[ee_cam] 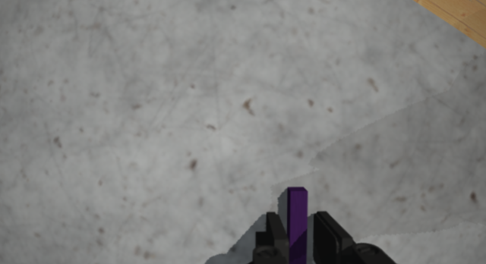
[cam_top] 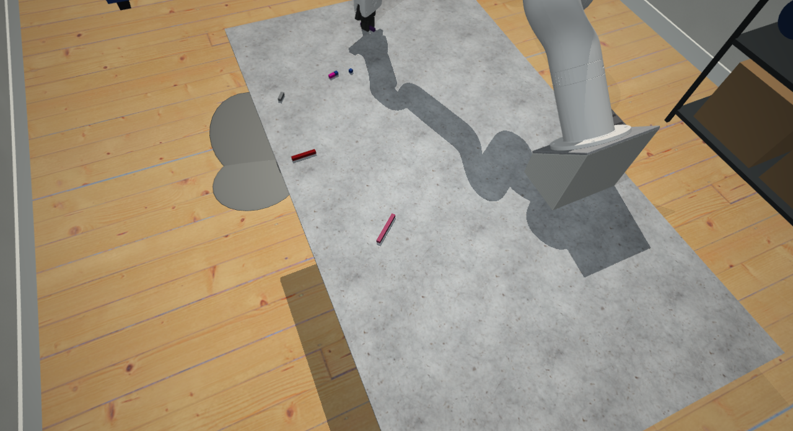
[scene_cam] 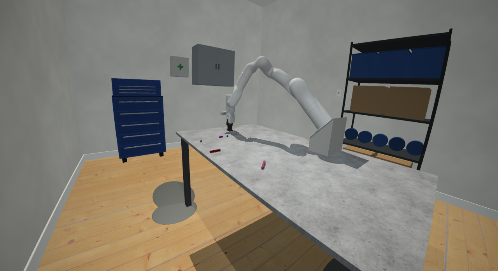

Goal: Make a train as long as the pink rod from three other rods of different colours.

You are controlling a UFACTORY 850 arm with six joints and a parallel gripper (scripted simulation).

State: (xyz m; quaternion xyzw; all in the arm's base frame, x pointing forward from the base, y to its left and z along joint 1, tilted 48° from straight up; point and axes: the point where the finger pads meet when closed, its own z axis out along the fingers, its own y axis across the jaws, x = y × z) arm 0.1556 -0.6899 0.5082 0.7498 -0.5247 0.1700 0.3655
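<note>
My gripper is now 20 mm above the purple rod. Also, from my hand: magenta rod 220 mm ahead, 160 mm to the left, 20 mm below; then grey rod 400 mm ahead, 170 mm to the left, 20 mm below; then red rod 440 mm ahead, 410 mm to the left, 20 mm below.
</note>
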